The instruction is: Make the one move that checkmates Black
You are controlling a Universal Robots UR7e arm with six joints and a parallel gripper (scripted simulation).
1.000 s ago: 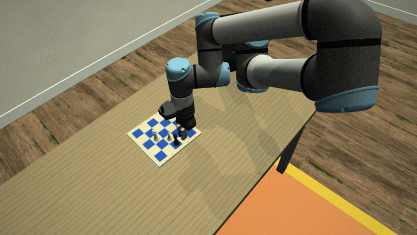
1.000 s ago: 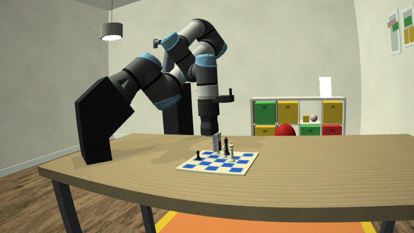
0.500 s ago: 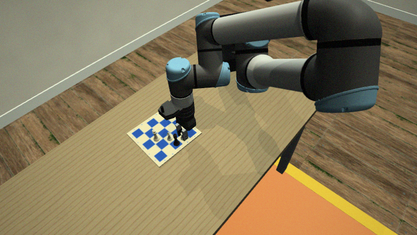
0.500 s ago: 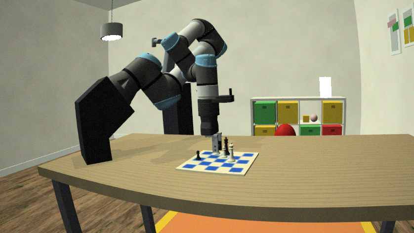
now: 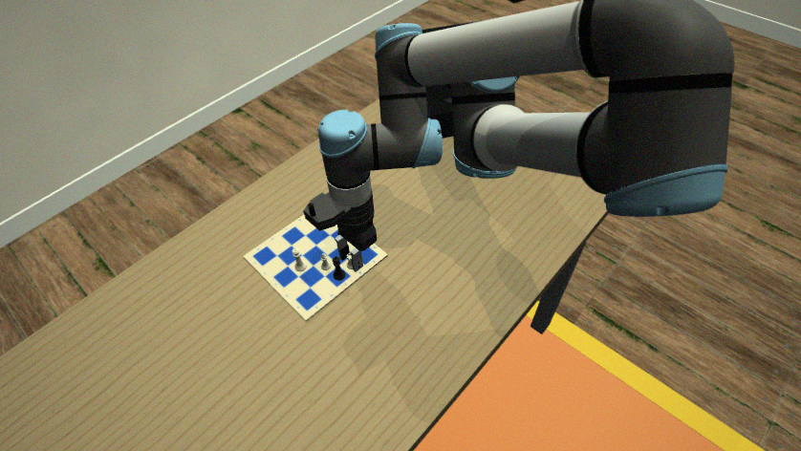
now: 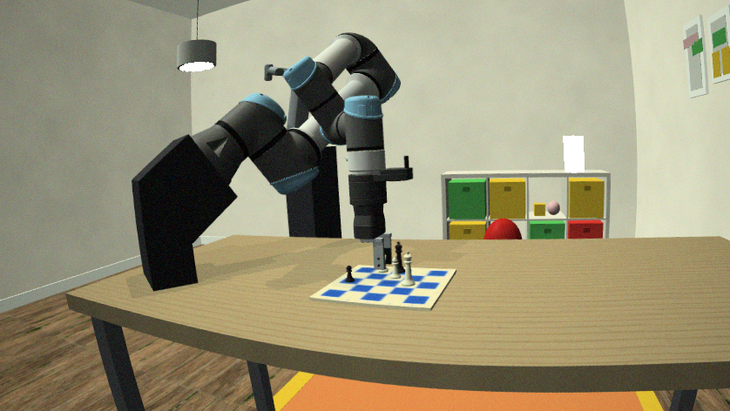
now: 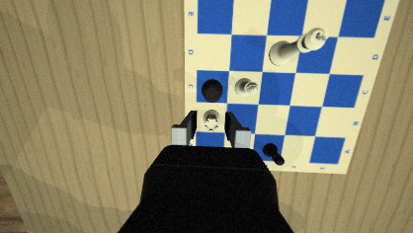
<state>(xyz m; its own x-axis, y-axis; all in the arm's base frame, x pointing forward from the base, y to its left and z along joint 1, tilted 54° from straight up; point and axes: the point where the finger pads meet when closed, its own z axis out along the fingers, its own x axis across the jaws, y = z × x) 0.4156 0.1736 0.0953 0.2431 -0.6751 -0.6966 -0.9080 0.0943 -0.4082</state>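
The black king lies 30 mm ahead of my hand and 10 mm to the left of it. Round my hand: blue-and-cream chessboard (60 mm ahead, 60 mm to the right, 30 mm below); then black pawn (20 mm behind, 90 mm to the right, 10 mm below); then tall white piece (90 mm ahead, 50 mm to the right).
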